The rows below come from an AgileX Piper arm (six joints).
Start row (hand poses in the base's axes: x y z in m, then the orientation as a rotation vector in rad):
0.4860 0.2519 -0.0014 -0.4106 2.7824 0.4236
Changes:
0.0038 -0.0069 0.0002 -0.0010 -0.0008 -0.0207
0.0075 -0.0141 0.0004 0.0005 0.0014 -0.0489
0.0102 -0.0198 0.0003 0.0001 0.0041 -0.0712
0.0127 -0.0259 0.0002 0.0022 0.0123 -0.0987
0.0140 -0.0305 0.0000 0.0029 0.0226 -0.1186
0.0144 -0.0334 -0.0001 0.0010 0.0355 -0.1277
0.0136 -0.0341 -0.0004 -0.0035 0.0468 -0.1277
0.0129 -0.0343 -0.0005 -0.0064 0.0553 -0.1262
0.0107 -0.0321 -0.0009 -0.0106 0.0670 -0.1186
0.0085 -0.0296 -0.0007 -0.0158 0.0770 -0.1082
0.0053 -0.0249 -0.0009 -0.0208 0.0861 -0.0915
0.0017 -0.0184 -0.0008 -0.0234 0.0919 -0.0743
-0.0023 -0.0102 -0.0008 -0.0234 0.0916 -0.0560
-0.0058 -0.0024 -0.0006 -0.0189 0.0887 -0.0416
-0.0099 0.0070 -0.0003 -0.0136 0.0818 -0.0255
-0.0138 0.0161 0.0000 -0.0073 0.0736 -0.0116
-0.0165 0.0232 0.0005 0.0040 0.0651 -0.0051
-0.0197 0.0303 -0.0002 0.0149 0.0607 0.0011
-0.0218 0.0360 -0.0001 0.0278 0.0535 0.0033
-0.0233 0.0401 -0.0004 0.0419 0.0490 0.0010
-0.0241 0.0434 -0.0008 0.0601 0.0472 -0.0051
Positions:
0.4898 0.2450 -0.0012 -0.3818 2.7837 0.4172
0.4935 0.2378 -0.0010 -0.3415 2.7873 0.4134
0.4962 0.2321 -0.0011 -0.3099 2.7911 0.4084
0.4987 0.2260 -0.0012 -0.2696 2.7993 0.4074
0.5000 0.2214 -0.0014 -0.2399 2.8094 0.4068
0.5004 0.2185 -0.0015 -0.2255 2.8225 0.4060
0.4996 0.2178 -0.0018 -0.2247 2.8348 0.4033
0.4989 0.2176 -0.0019 -0.2262 2.8439 0.4023
0.4967 0.2198 -0.0023 -0.2361 2.8564 0.4020
0.4945 0.2223 -0.0021 -0.2507 2.8676 0.4004
0.4913 0.2270 -0.0023 -0.2744 2.8776 0.4003
0.4877 0.2335 -0.0022 -0.2990 2.8835 0.4026
0.4837 0.2417 -0.0022 -0.3254 2.8824 0.4069
0.4802 0.2495 -0.0020 -0.3455 2.8773 0.4158
0.4761 0.2589 -0.0017 -0.3684 2.8679 0.4249
0.4722 0.2680 -0.0014 -0.3879 2.8568 0.4344
0.4695 0.2751 -0.0009 -0.3955 2.8444 0.4490
0.4663 0.2822 -0.0016 -0.4023 2.8359 0.4642
0.4642 0.2879 -0.0015 -0.4032 2.8243 0.4803
0.4627 0.2920 -0.0018 -0.3971 2.8153 0.4978
0.4619 0.2953 -0.0022 -0.3844 2.8075 0.5208

